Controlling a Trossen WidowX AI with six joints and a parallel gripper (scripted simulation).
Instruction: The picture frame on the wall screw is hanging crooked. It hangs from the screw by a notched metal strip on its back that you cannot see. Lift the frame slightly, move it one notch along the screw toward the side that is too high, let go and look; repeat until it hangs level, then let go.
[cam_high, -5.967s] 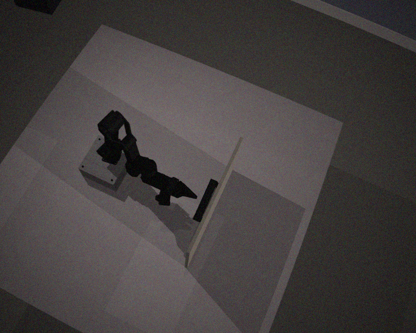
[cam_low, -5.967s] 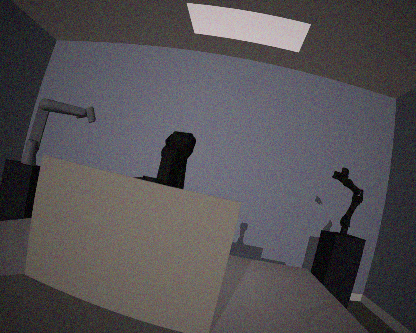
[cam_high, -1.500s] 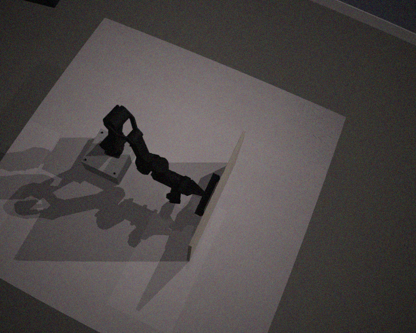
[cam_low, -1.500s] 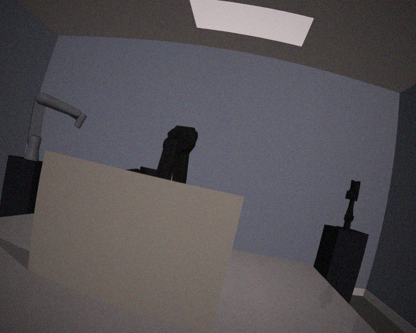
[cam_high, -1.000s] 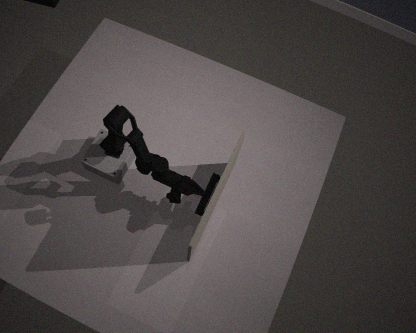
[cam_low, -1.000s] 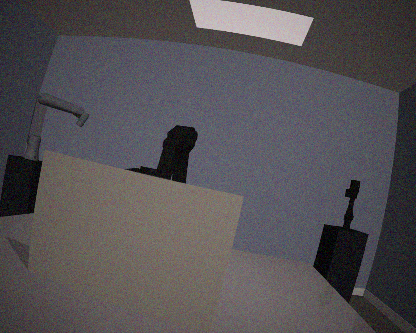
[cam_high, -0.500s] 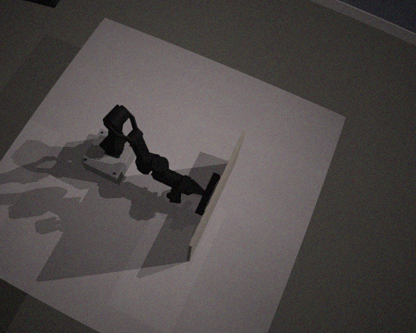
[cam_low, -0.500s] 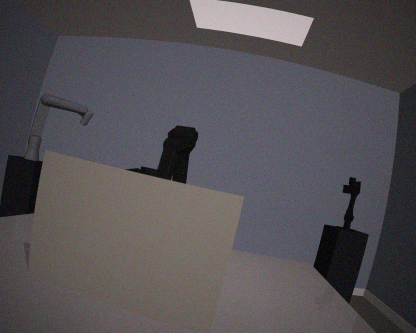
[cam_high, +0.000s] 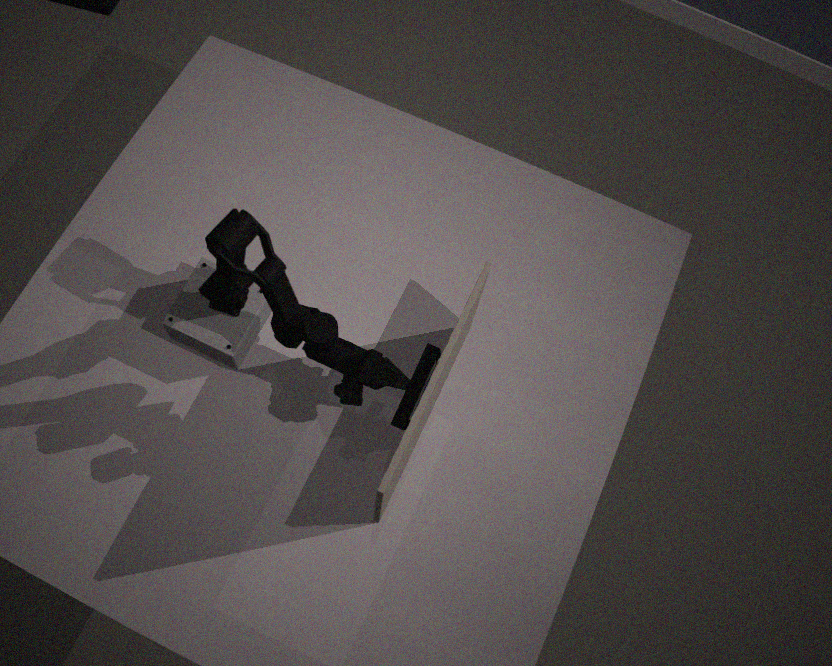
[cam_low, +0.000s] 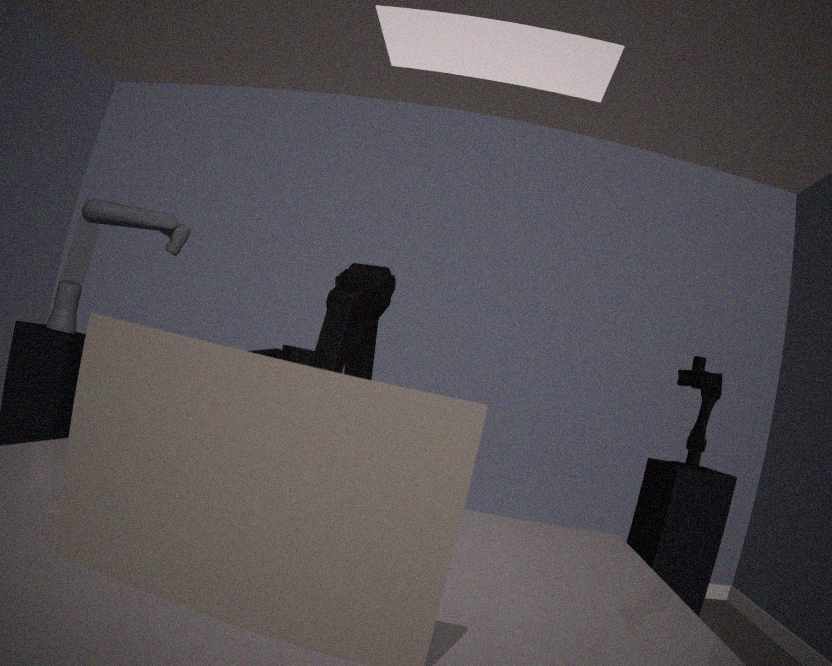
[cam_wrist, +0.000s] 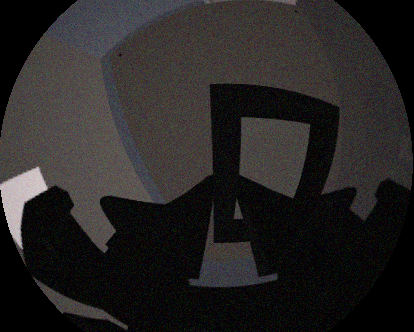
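Now: the picture frame 10 mm ahead of my gripper tip, 20 mm to the left of it and 50 mm below it. Also, from my gripper tip: beige wall panel: 20 mm ahead, 20 mm to the left, 60 mm below.
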